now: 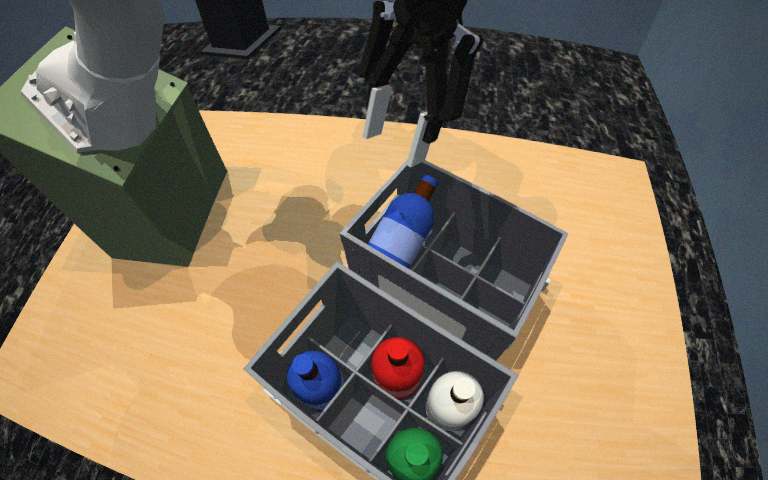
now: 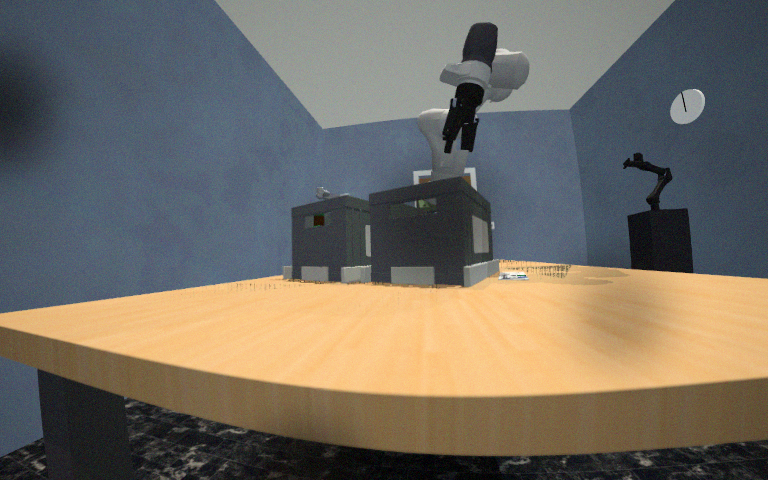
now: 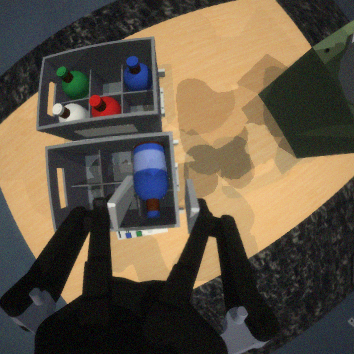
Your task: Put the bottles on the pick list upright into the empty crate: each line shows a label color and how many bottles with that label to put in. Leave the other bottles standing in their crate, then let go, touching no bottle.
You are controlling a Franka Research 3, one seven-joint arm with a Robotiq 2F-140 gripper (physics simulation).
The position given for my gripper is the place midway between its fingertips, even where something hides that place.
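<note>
Image 1 gives me my gripper [image 1: 393, 148], along with a blue bottle [image 1: 313, 377] and another blue bottle [image 1: 400, 234]. My gripper is visible in image 2 [image 2: 452, 170] as well. In image 3 there is a green bottle [image 3: 74, 83], and I find my gripper again in image 3 [image 3: 158, 187].
</note>
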